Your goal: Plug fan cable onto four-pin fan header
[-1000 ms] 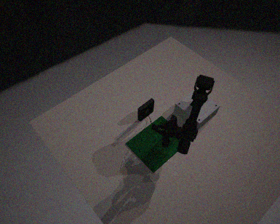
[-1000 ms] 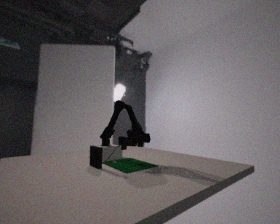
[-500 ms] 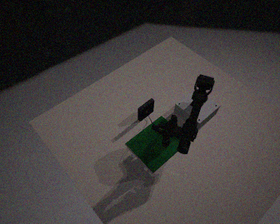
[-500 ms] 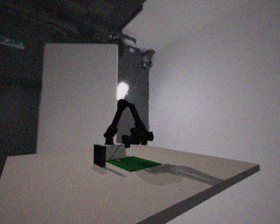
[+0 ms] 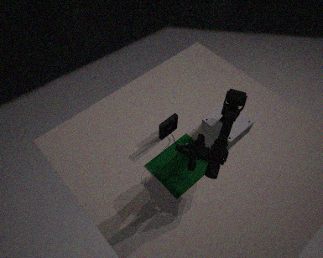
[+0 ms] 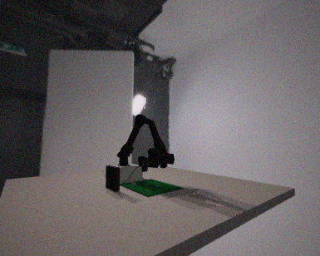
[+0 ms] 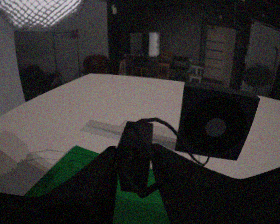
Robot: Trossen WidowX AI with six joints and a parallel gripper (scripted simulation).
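The green board lies 1 cm ahead of my gripper tip, 3 cm to the left of it and 13 cm below it. The rest, counted from my gripper tip: fan plug (1 cm below); black fan (10 cm behind, 14 cm to the right, 6 cm below); four-pin fan header (9 cm behind, 1 cm to the right, 12 cm below).
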